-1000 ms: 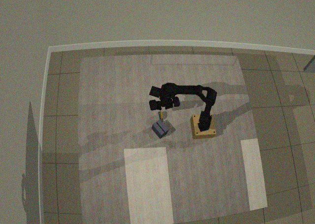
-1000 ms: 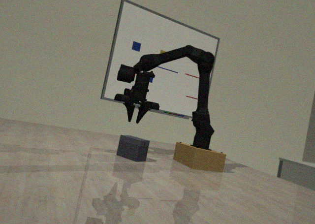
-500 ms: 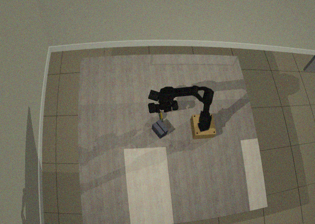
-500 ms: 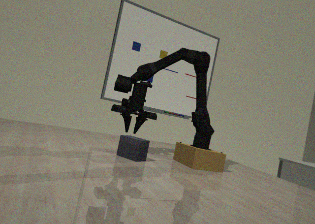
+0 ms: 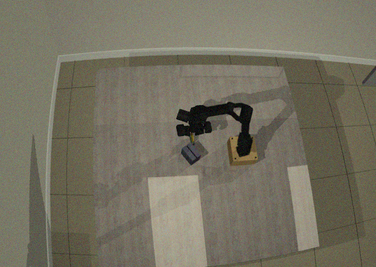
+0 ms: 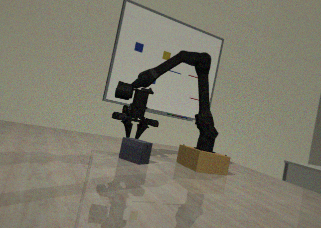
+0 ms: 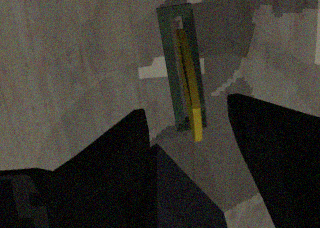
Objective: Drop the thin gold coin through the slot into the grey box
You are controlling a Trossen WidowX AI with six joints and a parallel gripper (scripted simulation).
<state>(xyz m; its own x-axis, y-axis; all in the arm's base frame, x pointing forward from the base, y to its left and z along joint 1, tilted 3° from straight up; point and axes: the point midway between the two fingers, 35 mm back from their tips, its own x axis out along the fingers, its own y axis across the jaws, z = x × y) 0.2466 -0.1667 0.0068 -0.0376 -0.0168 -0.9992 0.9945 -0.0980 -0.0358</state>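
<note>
The gold coin is 30 mm below my gripper tip.
</note>
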